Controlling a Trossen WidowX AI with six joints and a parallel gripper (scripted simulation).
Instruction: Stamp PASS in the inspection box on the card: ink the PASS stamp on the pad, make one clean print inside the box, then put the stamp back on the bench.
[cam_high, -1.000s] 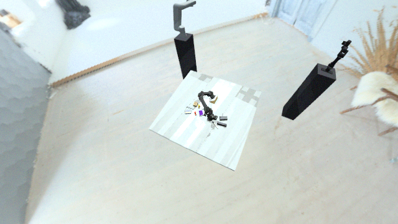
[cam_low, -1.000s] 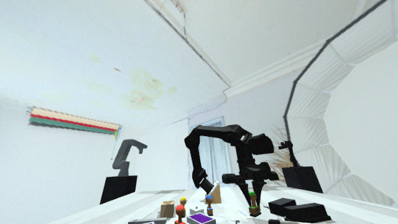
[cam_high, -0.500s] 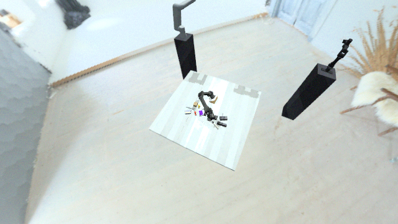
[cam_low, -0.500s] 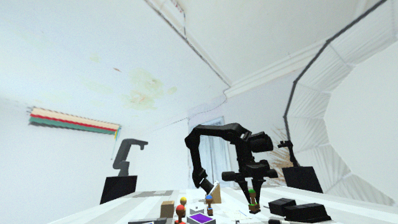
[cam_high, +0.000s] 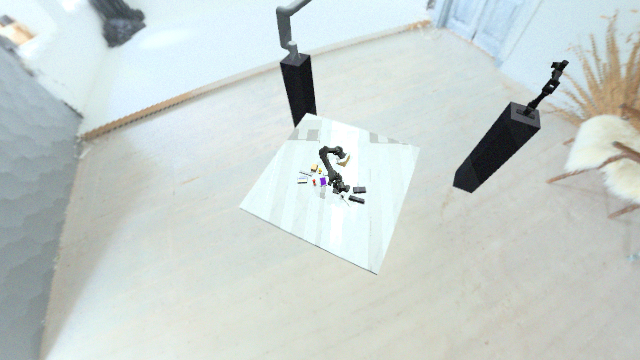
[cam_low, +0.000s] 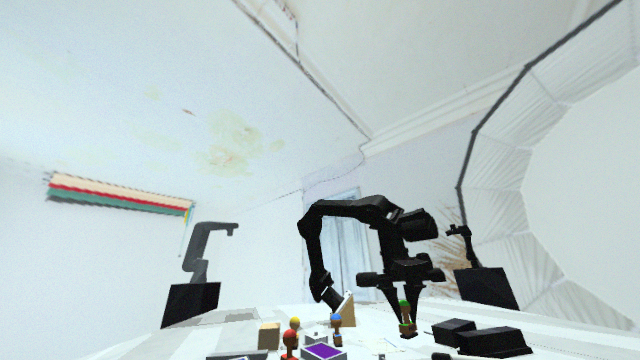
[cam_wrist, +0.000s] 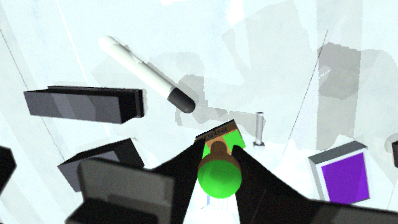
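Now: the purple ink pad 18 cm to the right of my gripper tip, 6 cm below it and 5 cm behind it. The rest, counted from my gripper tip: cream card 11 cm behind, 7 cm below, 4 cm to the right; green-knobbed stamp right at my gripper tip; marker 7 cm to the left, 6 cm below, 3 cm ahead.
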